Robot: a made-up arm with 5 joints. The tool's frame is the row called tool. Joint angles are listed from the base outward. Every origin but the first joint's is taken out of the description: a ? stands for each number. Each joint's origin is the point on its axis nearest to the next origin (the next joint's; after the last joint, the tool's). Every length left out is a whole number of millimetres.
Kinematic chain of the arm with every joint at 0, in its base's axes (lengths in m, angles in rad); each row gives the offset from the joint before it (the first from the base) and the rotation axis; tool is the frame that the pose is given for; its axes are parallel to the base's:
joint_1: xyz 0 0 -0.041 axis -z
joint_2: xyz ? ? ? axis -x
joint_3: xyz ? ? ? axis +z
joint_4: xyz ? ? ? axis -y
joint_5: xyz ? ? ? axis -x
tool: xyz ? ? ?
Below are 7 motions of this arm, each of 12 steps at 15 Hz.
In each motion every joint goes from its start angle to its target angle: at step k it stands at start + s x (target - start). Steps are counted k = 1, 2, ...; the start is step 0. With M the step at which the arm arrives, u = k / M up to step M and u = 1 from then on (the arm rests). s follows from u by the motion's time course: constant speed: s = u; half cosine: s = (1 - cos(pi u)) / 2; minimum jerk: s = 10 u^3 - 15 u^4 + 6 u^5.
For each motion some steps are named. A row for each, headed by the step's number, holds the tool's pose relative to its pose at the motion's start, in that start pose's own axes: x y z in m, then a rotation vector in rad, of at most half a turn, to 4 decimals.
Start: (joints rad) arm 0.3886 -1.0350 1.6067 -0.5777 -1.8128
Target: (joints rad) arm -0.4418 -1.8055 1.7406 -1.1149 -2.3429
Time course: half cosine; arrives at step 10
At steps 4, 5, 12:
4: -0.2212 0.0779 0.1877 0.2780 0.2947 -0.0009
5: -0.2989 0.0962 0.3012 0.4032 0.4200 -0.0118
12: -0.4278 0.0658 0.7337 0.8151 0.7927 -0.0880

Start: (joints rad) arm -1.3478 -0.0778 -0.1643 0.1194 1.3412
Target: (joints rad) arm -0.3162 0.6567 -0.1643 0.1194 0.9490
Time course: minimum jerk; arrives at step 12
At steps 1, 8, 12:
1: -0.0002 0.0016 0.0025 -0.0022 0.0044 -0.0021
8: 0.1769 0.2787 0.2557 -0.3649 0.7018 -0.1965
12: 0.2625 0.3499 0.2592 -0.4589 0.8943 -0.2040

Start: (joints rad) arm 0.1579 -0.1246 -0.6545 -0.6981 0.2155
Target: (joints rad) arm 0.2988 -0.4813 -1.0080 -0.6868 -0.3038
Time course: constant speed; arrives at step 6
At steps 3, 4, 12:
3: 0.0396 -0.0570 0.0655 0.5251 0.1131 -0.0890
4: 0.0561 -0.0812 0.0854 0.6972 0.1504 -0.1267
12: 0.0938 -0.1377 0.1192 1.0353 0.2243 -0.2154

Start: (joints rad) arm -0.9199 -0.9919 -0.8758 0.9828 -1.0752
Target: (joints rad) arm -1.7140 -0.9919 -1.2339 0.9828 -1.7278
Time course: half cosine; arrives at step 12
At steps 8, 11, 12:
8: 0.0211 -0.0007 -0.0211 0.2996 0.4392 -0.1606
11: 0.0234 -0.0024 -0.0300 0.3821 0.5673 -0.2276
12: 0.0235 -0.0025 -0.0307 0.3879 0.5765 -0.2328

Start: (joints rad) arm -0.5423 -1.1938 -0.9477 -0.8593 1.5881
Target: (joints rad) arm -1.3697 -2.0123 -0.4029 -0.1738 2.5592
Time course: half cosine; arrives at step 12
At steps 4, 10, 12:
4: 0.0893 -0.1152 0.0418 -0.3926 -0.1354 0.0966
10: 0.4108 -0.2794 0.1715 -1.0578 -0.5890 0.2331
12: 0.4433 -0.2825 0.1811 -1.0927 -0.6241 0.2360

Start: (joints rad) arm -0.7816 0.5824 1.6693 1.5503 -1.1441
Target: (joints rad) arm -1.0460 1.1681 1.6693 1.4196 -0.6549
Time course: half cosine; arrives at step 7
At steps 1, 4, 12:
1: -0.0107 0.0055 0.0013 -0.0135 0.0196 -0.0306
4: -0.1269 0.0749 0.0400 -0.1808 0.3135 -0.3289
12: -0.1960 0.1267 0.0921 -0.3064 0.5833 -0.4715

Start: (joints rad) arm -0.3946 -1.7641 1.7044 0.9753 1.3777
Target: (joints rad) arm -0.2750 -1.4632 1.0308 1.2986 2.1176
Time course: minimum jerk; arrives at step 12
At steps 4, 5, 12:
4: -0.0104 0.0221 -0.0035 -0.2825 0.0549 -0.0095
5: -0.0187 0.0359 -0.0059 -0.4716 0.0830 -0.0118
12: -0.0724 0.1003 -0.0247 -1.4141 0.1259 -0.0158

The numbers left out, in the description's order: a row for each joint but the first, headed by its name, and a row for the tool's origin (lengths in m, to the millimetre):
joint_2: -0.174 -0.094 0
joint_3: 0 0.117 0.306
joint_4: 0.236 0.137 0
joint_5: -0.349 0 0.085
tool: 0 0.007 -0.097

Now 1 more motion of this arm.
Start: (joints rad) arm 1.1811 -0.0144 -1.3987 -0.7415 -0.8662
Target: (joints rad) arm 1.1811 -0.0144 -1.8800 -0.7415 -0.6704
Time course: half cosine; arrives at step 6
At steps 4, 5, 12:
4: 0.0542 0.0172 0.0396 0.0978 -0.1892 -0.1864
5: 0.0661 0.0186 0.0510 0.1223 -0.2309 -0.2359
12: 0.0703 0.0188 0.0554 0.1313 -0.2457 -0.2543

